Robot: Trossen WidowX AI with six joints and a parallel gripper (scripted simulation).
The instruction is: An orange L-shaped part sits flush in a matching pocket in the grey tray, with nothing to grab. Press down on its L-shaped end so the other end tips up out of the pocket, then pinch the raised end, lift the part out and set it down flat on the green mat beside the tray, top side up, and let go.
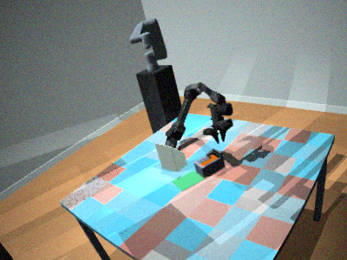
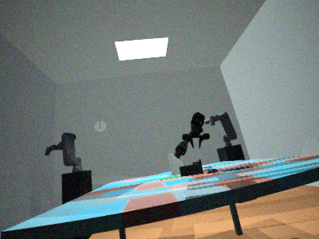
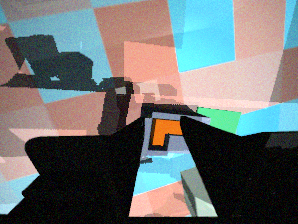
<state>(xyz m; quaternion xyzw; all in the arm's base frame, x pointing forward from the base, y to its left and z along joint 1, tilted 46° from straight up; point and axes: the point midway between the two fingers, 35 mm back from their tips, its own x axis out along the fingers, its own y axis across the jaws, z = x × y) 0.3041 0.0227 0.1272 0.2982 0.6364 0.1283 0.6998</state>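
Right now the orange L-shaped part is 12 cm below my gripper tip, 7 cm behind it and 4 cm to the right of it. The rest, counted from my gripper tip: green mat (19 cm to the right, 18 cm below, 13 cm behind).
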